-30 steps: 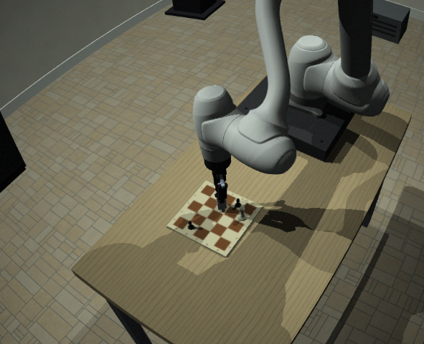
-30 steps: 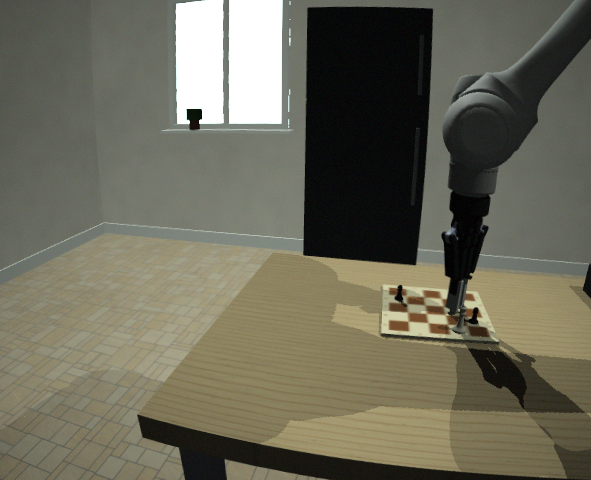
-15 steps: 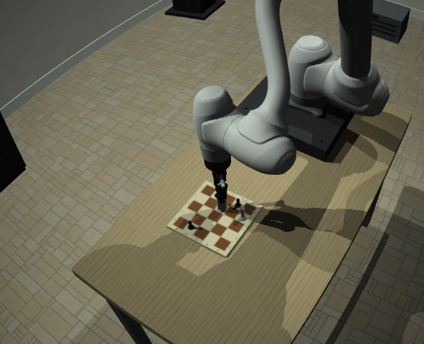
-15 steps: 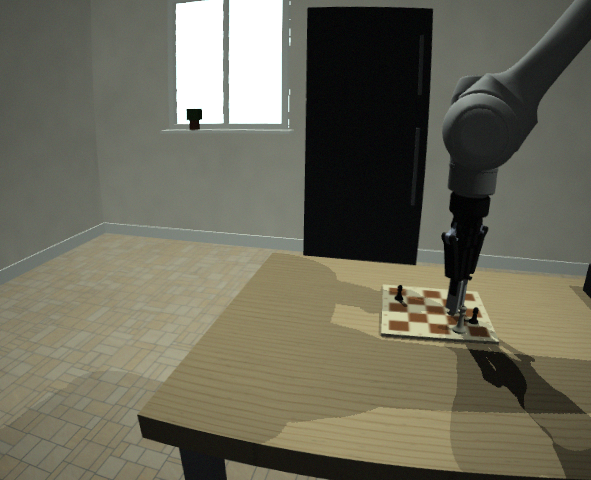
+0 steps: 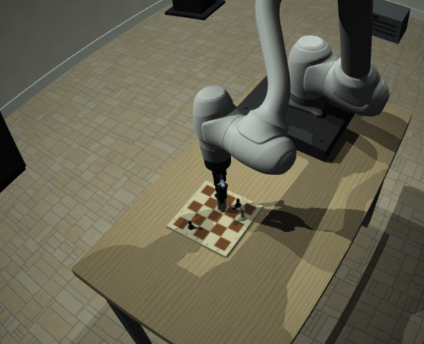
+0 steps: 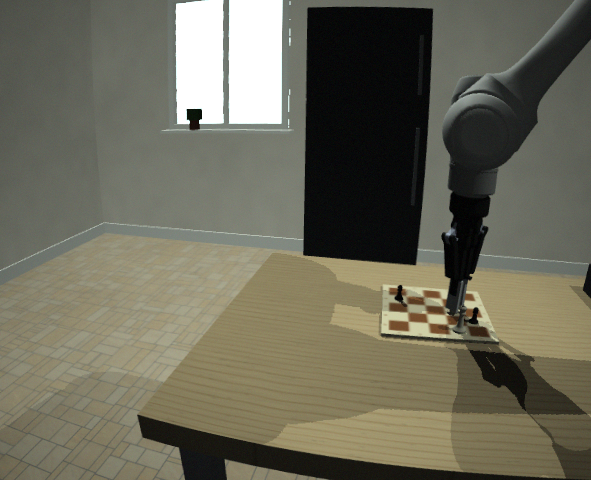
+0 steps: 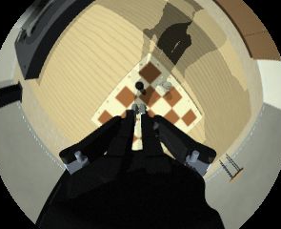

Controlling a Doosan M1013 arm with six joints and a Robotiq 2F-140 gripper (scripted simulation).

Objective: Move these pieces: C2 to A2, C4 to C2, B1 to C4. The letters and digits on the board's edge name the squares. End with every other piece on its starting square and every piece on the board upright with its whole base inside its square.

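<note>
My gripper is now 30 mm above the small white piece. Also, from my hand: tall white piece 80 mm to the left, 10 mm below, 10 mm ahead; then small chessboard 40 mm below, 40 mm ahead.
</note>
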